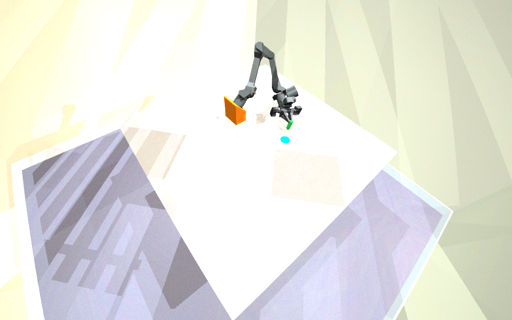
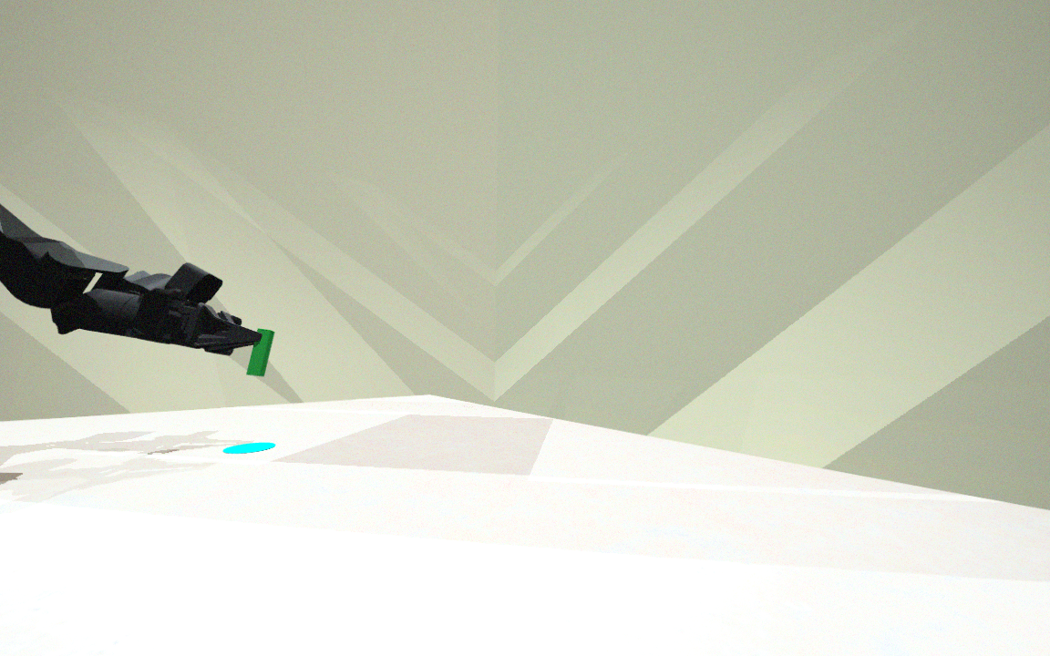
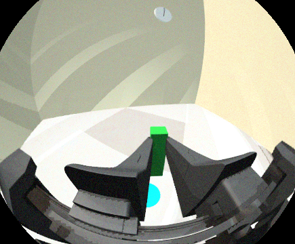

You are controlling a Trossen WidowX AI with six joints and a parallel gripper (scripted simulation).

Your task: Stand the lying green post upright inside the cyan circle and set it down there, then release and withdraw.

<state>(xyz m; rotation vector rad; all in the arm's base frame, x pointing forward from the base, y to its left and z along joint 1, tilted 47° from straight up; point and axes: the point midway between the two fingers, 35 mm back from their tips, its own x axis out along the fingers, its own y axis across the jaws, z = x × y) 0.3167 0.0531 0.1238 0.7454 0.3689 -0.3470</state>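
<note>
My gripper tip is 150 mm above the cyan circle and 10 mm past it. Also, from my gripper tip: green post: 20 mm below.
</note>
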